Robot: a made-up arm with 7 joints. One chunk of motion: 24 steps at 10 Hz.
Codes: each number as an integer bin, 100 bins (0 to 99) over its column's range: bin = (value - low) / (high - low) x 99, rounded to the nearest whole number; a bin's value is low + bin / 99 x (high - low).
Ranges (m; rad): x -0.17..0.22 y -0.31..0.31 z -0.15..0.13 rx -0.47..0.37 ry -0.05..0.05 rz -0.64..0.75
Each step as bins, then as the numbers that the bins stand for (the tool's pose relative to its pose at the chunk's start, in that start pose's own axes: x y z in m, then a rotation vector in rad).
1 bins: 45 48 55 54 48 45
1 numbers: 0.0073 -0.0094 0.0056 -0.0118 -0.0015 -0.0082
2 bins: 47 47 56 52 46 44
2 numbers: 0.0152 -0.0157 0.0084 -0.0288 -0.0035 -0.0222
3 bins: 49 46 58 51 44 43
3 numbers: 0.0230 -0.0219 0.0140 -0.0373 -0.0056 -0.0363
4 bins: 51 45 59 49 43 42
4 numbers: 0.0309 -0.0282 0.0169 -0.0542 -0.0066 -0.0503
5 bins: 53 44 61 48 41 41
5 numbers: 0.0388 -0.0344 0.0225 -0.0627 -0.0086 -0.0643
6 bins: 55 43 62 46 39 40
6 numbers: 0.0467 -0.0407 0.0254 -0.0797 -0.0106 -0.0784
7 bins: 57 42 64 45 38 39
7 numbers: 0.0545 -0.0470 0.0310 -0.0882 -0.0116 -0.0924
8 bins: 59 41 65 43 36 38
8 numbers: 0.0624 -0.0532 0.0338 -0.1052 -0.0136 -0.1065
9 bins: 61 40 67 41 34 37
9 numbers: 0.0703 -0.0595 0.0395 -0.1221 -0.0157 -0.1205
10 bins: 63 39 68 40 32 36
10 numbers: 0.0782 -0.0658 0.0423 -0.1306 -0.0177 -0.1345
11 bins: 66 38 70 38 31 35
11 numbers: 0.0900 -0.0720 0.0480 -0.1476 -0.0187 -0.1486
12 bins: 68 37 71 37 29 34
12 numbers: 0.0979 -0.0783 0.0508 -0.1561 -0.0207 -0.1626
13 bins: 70 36 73 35 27 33
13 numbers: 0.1058 -0.0845 0.0565 -0.1730 -0.0227 -0.1767
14 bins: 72 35 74 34 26 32
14 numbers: 0.1136 -0.0908 0.0593 -0.1815 -0.0237 -0.1907
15 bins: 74 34 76 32 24 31
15 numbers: 0.1215 -0.0971 0.0649 -0.1985 -0.0258 -0.2047
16 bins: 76 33 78 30 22 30
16 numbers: 0.1294 -0.1033 0.0706 -0.2155 -0.0278 -0.2188
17 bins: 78 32 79 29 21 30
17 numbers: 0.1373 -0.1096 0.0734 -0.2239 -0.0288 -0.2188
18 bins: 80 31 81 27 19 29
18 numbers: 0.1452 -0.1159 0.0791 -0.2409 -0.0308 -0.2328
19 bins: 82 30 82 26 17 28
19 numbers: 0.1530 -0.1221 0.0819 -0.2494 -0.0328 -0.2469
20 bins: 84 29 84 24 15 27
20 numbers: 0.1609 -0.1284 0.0876 -0.2664 -0.0348 -0.2609
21 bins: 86 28 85 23 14 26
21 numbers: 0.1688 -0.1346 0.0904 -0.2748 -0.0359 -0.2749
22 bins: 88 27 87 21 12 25
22 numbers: 0.1767 -0.1409 0.0961 -0.2918 -0.0379 -0.2890
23 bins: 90 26 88 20 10 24
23 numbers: 0.1845 -0.1472 0.0989 -0.3003 -0.0399 -0.3030
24 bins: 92 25 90 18 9 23
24 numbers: 0.1924 -0.1534 0.1045 -0.3173 -0.0409 -0.3171
